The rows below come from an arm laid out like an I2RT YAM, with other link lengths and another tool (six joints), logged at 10 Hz.
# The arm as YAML. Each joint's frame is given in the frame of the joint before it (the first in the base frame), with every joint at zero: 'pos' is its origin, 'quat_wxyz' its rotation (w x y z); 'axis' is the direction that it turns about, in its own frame. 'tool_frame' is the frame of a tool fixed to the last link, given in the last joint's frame.
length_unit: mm
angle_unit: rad
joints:
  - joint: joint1
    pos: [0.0, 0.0, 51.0]
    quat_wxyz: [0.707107, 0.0, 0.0, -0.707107]
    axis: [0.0, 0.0, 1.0]
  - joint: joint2
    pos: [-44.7, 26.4, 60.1]
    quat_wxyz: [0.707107, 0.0, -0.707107, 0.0]
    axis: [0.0, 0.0, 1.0]
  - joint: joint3
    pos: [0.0, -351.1, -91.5]
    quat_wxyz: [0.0, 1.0, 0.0, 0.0]
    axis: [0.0, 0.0, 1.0]
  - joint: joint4
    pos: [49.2, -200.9, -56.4]
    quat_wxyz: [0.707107, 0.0, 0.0, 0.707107]
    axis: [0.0, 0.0, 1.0]
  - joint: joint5
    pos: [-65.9, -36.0, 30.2]
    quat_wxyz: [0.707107, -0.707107, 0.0, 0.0]
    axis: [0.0, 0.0, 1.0]
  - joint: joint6
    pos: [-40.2, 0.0, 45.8]
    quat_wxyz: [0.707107, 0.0, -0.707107, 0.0]
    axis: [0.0, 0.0, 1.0]
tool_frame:
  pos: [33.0, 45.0, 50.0]
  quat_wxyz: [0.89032, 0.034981, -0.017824, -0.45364]
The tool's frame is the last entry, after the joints.
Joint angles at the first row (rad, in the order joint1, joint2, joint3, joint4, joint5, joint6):
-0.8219, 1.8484, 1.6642, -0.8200, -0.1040, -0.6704
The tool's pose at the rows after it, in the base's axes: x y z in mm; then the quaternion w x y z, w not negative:
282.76 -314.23 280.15 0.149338 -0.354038 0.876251 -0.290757
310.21 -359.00 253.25 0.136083 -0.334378 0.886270 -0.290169
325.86 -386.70 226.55 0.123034 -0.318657 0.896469 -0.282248
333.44 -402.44 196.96 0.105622 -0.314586 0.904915 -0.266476
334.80 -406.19 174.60 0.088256 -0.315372 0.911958 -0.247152
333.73 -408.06 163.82 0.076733 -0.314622 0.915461 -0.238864
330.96 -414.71 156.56 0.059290 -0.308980 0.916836 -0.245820
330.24 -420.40 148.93 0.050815 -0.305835 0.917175 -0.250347
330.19 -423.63 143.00 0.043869 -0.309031 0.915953 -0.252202
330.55 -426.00 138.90 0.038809 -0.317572 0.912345 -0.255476
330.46 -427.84 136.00 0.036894 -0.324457 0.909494 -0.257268
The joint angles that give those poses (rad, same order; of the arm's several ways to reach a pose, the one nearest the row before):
-0.8440, 2.0380, 1.8919, -0.8417, -0.0799, -0.6479
-0.8612, 2.2189, 2.1078, -0.8879, -0.0547, -0.6262
-0.8719, 2.3531, 2.2669, -0.9379, -0.0334, -0.6048
-0.8768, 2.4531, 2.3558, -0.9707, -0.0120, -0.6014
-0.8761, 2.5046, 2.3734, -0.9871, 0.0074, -0.6014
-0.8772, 2.5256, 2.3734, -0.9905, 0.0231, -0.6014
-0.8829, 2.5393, 2.3734, -0.9756, 0.0597, -0.6018
-0.8875, 2.5557, 2.3768, -0.9596, 0.0776, -0.6033
-0.8883, 2.5694, 2.3821, -0.9520, 0.0902, -0.6132
-0.8871, 2.5782, 2.3840, -0.9413, 0.0990, -0.6327
-0.8875, 2.5839, 2.3841, -0.9326, 0.1009, -0.6487

